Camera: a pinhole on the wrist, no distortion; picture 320 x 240 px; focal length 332.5 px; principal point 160.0 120.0 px. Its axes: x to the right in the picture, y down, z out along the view. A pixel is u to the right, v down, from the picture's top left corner.
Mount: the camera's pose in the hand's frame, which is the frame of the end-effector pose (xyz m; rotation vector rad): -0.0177 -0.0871 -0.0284 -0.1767 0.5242 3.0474
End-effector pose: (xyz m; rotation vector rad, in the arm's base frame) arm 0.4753 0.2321 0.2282 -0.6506 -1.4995 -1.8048
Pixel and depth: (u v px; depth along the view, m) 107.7 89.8 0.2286
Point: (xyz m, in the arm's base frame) 0.4752 0.4111 0.2678
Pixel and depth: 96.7 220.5 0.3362
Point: 0.4007 0.5580 0.2540
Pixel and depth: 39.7 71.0 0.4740
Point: 0.4890 0.6025 0.4779
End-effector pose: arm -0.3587 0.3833 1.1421 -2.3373 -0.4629 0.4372
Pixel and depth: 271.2 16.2 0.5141
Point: -0.6770 0.3332 0.7525
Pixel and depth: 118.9 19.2 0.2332
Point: -0.4283 0.4378 0.9858
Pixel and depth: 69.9 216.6 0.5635
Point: -0.5597 0.7791 0.7721
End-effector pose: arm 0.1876 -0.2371 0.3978 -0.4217 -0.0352 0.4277
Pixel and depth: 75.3 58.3 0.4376
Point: 0.1381 0.0376 0.6769
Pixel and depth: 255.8 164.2 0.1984
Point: 0.0976 -0.2511 0.5662
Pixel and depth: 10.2 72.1 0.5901
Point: 0.2238 0.1983 0.7949
